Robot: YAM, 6 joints.
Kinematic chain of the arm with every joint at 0, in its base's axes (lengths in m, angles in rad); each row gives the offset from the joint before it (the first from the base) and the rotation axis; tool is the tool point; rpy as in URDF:
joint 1: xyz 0 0 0.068 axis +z
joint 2: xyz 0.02 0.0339 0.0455 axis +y
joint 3: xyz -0.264 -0.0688 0 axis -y
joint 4: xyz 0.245 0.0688 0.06 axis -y
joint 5: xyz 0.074 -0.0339 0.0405 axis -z
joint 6: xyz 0.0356 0 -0.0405 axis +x
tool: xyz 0 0 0 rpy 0 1.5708 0
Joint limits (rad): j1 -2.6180..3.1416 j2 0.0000..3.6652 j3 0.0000..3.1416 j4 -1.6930..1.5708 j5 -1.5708..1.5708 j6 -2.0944..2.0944
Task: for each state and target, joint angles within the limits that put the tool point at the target. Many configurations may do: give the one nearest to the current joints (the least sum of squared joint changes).
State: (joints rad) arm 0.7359 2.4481 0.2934 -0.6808 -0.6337 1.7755
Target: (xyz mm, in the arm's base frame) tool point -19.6 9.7 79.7
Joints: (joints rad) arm 0.7191 2.4564 0.1014 -0.9319 -0.6037 1.7755
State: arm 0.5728 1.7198 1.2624 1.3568 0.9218 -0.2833
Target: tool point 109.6 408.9 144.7
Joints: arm 1.3735 2.1708 1.0324 1.2481 0.8751 -0.2833
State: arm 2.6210 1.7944 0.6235 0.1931 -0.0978 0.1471
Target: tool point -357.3 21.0 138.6
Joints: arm 3.0691 1.8023 0.8588 0.2630 -0.1389 0.1471
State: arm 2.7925 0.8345 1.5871 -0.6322 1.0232 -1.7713
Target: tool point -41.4 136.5 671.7
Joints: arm 2.0621 1.3864 2.3134 -0.1599 0.9003 -1.7713
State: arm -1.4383 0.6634 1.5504 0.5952 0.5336 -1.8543
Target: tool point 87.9 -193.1 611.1
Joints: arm -1.0741 1.3120 1.7300 0.5573 0.4267 -1.8543
